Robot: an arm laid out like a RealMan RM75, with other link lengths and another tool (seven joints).
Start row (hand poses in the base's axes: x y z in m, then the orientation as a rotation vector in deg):
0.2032 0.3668 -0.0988 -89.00 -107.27 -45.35
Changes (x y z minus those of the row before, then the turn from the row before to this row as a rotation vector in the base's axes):
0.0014 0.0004 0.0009 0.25 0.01 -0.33
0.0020 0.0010 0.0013 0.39 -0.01 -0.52
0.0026 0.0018 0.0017 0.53 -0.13 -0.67
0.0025 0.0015 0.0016 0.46 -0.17 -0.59
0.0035 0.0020 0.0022 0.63 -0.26 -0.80
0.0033 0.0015 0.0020 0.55 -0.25 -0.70
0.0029 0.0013 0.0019 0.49 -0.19 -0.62
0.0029 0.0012 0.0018 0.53 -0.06 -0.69
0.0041 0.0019 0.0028 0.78 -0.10 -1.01
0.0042 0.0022 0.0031 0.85 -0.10 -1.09
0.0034 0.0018 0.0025 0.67 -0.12 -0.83
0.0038 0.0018 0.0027 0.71 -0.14 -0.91
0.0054 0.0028 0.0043 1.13 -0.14 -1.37
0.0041 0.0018 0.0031 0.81 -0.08 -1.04
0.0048 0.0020 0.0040 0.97 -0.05 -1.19
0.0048 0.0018 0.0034 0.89 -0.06 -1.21
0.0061 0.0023 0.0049 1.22 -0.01 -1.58
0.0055 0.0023 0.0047 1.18 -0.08 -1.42
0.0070 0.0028 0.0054 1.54 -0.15 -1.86
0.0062 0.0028 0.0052 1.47 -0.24 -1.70
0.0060 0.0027 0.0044 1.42 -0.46 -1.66
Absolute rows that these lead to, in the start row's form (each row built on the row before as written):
0.2046 0.3672 -0.0979 -89.19 -106.88 -45.69
0.2066 0.3682 -0.0966 -89.49 -106.29 -46.25
0.2092 0.3700 -0.0949 -89.85 -105.59 -47.10
0.2117 0.3715 -0.0933 -90.16 -105.02 -47.89
0.2152 0.3735 -0.0911 -90.56 -104.25 -48.99
0.2185 0.3750 -0.0891 -90.90 -103.59 -49.97
0.2214 0.3763 -0.0872 -91.20 -102.97 -50.81
0.2243 0.3775 -0.0854 -91.57 -102.19 -51.59
0.2284 0.3794 -0.0826 -92.10 -101.04 -52.74
0.2326 0.3816 -0.0795 -92.65 -99.77 -53.97
0.2360 0.3834 -0.0770 -93.04 -98.81 -54.96
0.2398 0.3852 -0.0743 -93.47 -97.77 -56.03
0.2452 0.3880 -0.0700 -94.08 -96.10 -57.61
0.2493 0.3898 -0.0669 -94.57 -94.84 -58.74
0.2541 0.3918 -0.0629 -95.10 -93.33 -60.01
0.2589 0.3936 -0.0595 -95.68 -91.86 -61.24
0.2650 0.3959 -0.0546 -96.40 -89.83 -62.80
0.2705 0.3982 -0.0499 -96.95 -87.97 -64.31
0.2775 0.4010 -0.0445 -97.63 -85.53 -66.30
0.2837 0.4038 -0.0393 -98.14 -83.29 -68.24
0.2897 0.4065 -0.0349 -98.53 -81.22 -70.33

